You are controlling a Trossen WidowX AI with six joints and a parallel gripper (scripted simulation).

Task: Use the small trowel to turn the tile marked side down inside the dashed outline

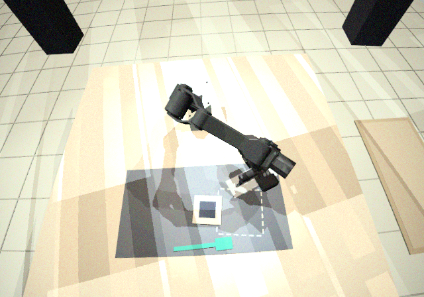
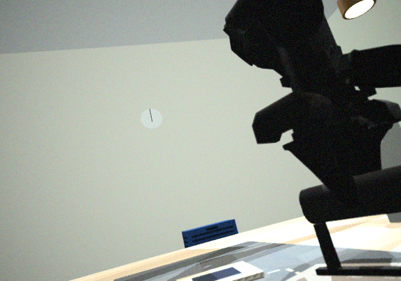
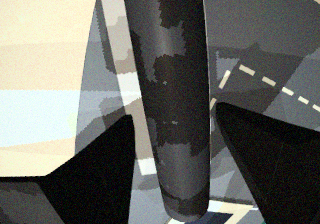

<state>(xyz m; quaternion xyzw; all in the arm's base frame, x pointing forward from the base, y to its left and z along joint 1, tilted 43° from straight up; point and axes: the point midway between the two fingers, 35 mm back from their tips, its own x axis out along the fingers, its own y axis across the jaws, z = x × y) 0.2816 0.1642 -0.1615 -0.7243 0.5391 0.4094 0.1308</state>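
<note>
Right now my gripper tip is 10 mm past the trowel, 20 mm to the right of it and 30 mm above it. From my gripper tip the other things lie so: grey mat: 120 mm ahead, 200 mm to the right, 80 mm below; arrow: 260 mm ahead, 160 mm to the right, 60 mm below; tile: 130 mm ahead, 180 mm to the right, 60 mm below.
</note>
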